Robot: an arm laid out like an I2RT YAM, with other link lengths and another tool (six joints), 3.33 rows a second.
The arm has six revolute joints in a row. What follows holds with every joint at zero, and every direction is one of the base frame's. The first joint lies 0.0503 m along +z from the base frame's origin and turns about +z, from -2.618 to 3.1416 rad. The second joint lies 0.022 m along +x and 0.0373 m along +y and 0.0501 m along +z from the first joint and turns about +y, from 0 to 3.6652 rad. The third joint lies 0.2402 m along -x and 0.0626 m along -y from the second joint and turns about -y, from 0 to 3.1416 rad. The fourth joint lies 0.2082 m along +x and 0.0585 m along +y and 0.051 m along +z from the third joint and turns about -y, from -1.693 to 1.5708 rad. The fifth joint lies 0.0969 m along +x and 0.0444 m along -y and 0.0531 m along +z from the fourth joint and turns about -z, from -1.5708 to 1.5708 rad. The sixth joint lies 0.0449 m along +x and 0.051 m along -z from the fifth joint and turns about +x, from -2.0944 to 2.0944 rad. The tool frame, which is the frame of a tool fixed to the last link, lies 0.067 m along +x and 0.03 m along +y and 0.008 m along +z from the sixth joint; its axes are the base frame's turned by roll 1.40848, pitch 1.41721 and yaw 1.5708 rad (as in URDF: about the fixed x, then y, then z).
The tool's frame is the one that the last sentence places.
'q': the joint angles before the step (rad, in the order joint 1, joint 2, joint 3, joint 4, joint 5, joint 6). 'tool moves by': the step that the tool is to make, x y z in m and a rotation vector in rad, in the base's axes. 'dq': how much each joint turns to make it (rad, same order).
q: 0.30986 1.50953 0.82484 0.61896 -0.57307 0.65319
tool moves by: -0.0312 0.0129 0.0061 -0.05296 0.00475 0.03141
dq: 0.06700 -0.13443 -0.03014 -0.15430 0.03981 -0.05271
